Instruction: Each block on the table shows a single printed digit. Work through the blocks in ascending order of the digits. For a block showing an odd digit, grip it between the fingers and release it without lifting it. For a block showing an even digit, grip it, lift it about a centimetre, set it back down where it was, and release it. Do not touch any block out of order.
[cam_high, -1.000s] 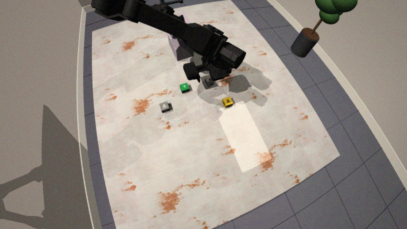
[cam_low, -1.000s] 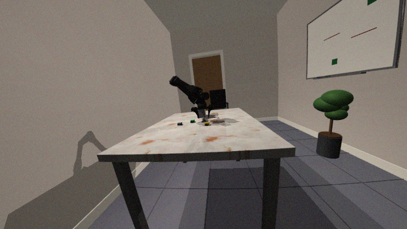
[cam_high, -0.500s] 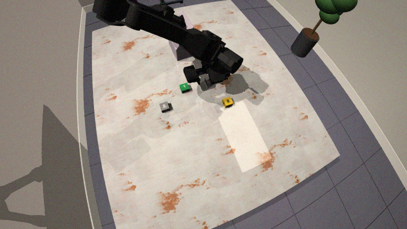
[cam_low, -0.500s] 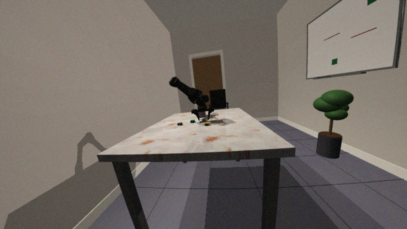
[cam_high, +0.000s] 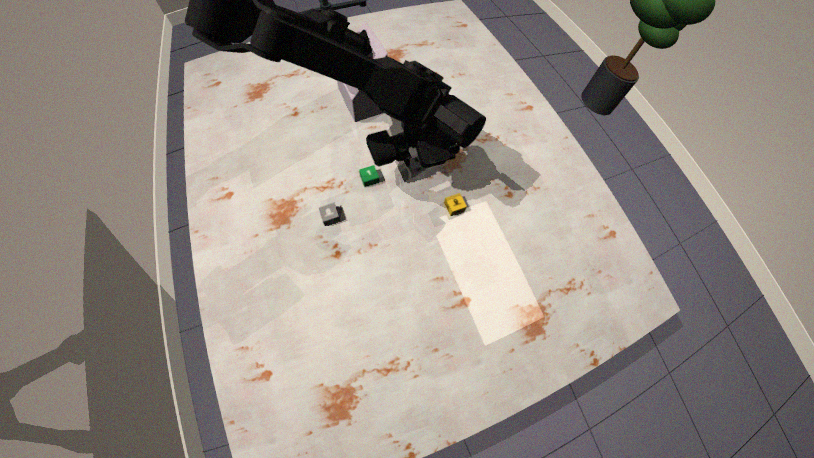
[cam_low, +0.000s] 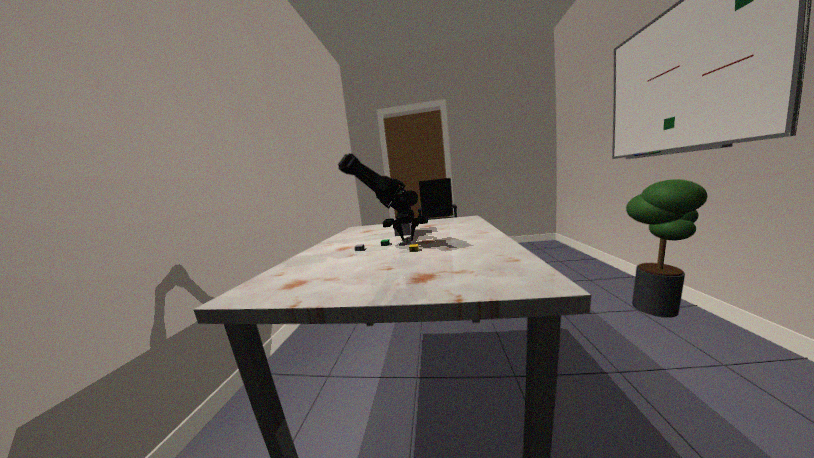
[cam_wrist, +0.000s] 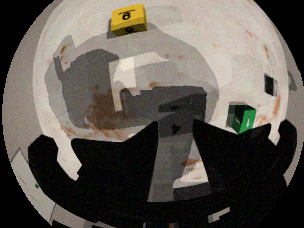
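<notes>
Right now my gripper tip is right at the white block. From my gripper tip the other things lie so: grey block: 190 mm to the right, 70 mm ahead; green block: 100 mm to the right, 10 mm ahead; yellow block: 110 mm ahead, 50 mm to the left.
</notes>
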